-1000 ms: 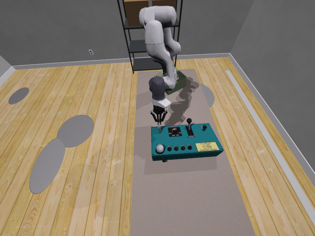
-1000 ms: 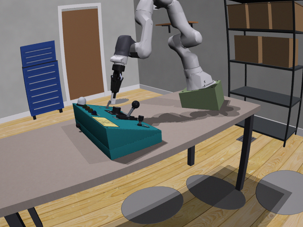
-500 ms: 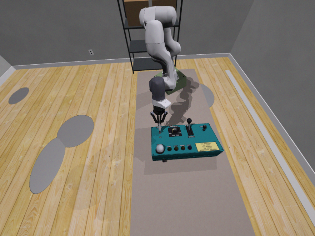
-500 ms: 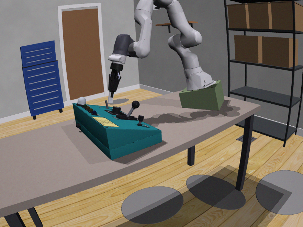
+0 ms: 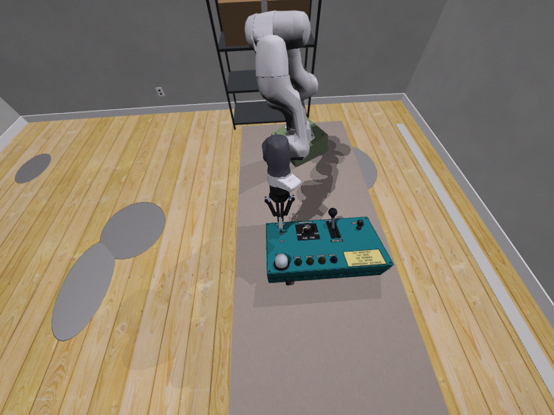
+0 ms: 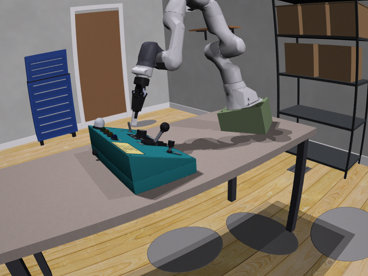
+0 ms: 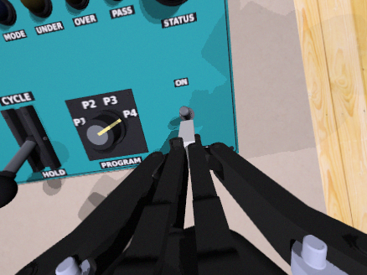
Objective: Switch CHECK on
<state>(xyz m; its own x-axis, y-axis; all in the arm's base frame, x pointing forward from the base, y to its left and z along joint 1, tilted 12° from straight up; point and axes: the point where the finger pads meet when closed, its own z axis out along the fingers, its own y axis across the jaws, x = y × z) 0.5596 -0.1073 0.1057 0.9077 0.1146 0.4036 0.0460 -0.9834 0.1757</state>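
Right now my hand is 4 cm above the check toggle and 3 cm short of it. From my hand the other things lie so: program dial 11 cm to the left, 4 cm below, 3 cm ahead; cycle lever 24 cm to the left, 3 cm below, 1 cm behind; teal console 18 cm to the left, 6 cm below, 5 cm ahead.
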